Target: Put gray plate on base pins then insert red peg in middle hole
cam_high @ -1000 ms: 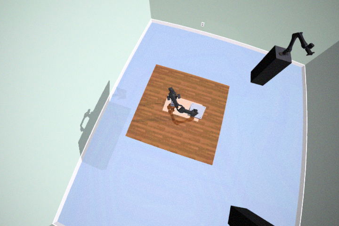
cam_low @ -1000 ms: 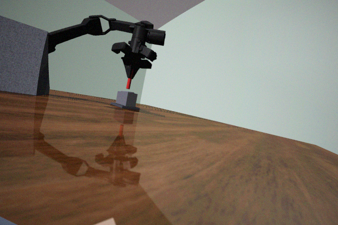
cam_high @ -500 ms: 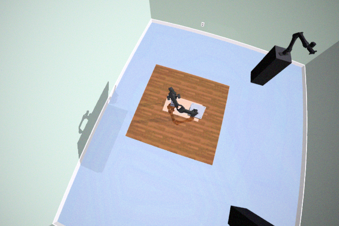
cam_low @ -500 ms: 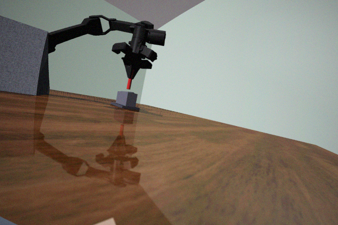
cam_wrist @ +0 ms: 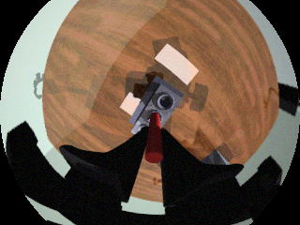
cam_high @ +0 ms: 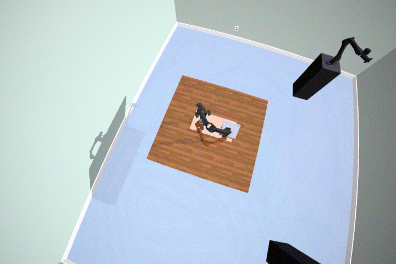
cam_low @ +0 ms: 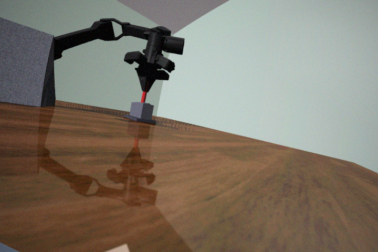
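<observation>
Now: gripper tip right at the red peg. From my gripper tip the other things lie so: base (10 mm to the left, 90 mm below); gray plate (50 mm below).
</observation>
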